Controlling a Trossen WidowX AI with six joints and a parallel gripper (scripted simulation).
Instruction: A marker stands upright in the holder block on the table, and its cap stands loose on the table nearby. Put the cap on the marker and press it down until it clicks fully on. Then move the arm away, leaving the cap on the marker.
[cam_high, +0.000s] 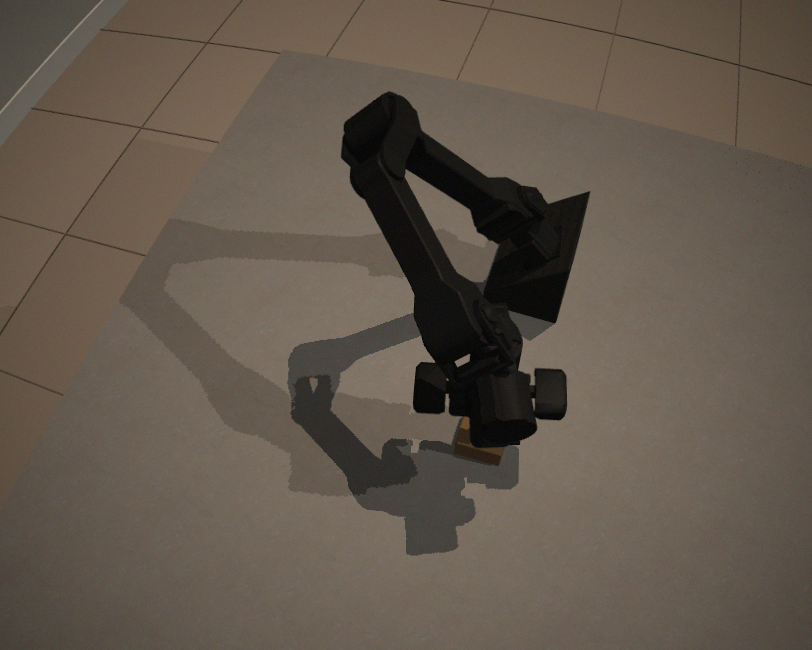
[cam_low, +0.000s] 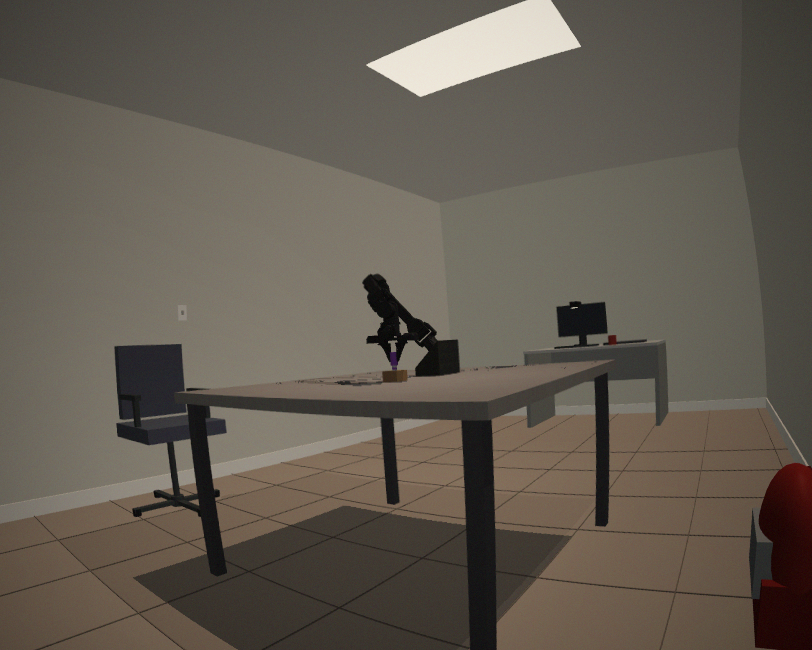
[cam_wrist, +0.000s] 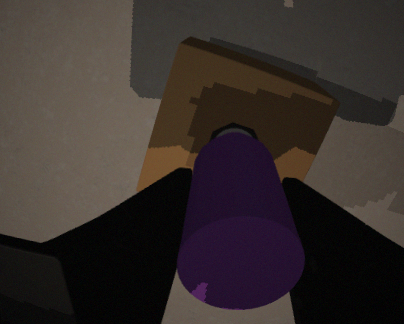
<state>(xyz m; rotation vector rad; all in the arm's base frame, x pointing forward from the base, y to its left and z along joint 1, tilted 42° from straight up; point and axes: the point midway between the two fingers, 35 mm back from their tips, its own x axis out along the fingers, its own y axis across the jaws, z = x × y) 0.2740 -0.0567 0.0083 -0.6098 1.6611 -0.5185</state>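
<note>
The purple cap is 1 cm above my gripper tip. From my gripper tip the other things lie so: holder block (5 cm below).
</note>
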